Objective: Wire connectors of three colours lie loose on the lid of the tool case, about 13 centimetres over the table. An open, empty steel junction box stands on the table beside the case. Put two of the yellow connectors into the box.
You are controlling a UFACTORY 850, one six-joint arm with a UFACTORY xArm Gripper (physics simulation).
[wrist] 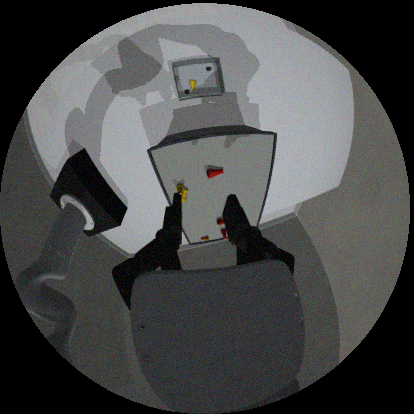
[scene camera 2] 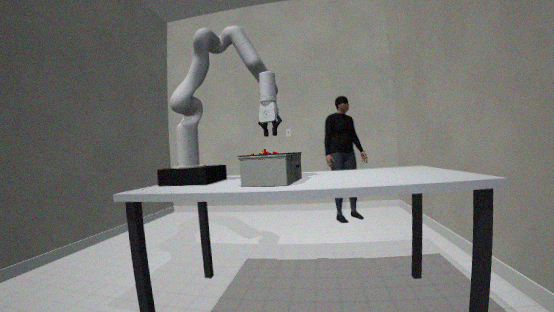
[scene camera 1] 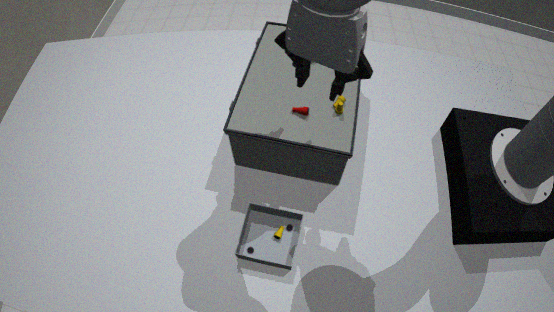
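One yellow connector [scene camera 1: 279, 232] [wrist: 193, 84] lies on the floor of the open steel junction box [scene camera 1: 263, 262] [wrist: 201, 96]. On the tool case lid [scene camera 1: 260, 100] [wrist: 250, 155], more yellow [scene camera 1: 339, 105] [wrist: 182, 193] shows near the edge on the robot base's side; it looks like two connectors touching, one on the other. A red connector [scene camera 1: 300, 110] [wrist: 215, 172] lies apart from them. My gripper [scene camera 1: 317, 91] [scene camera 2: 270, 134] [wrist: 203, 203] is open and empty, pointing down high above the lid. In the wrist view one finger partly overlaps the yellow cluster's lower end.
Two more red connectors [wrist: 220, 221] [wrist: 224, 233] and a small orange-looking one [wrist: 204, 238] lie toward the lid's far end, partly hidden. The black robot base [scene camera 1: 462, 175] [scene camera 2: 192, 175] [wrist: 90, 190] stands beside the case. A person [scene camera 2: 342, 135] stands behind the table [scene camera 2: 350, 186].
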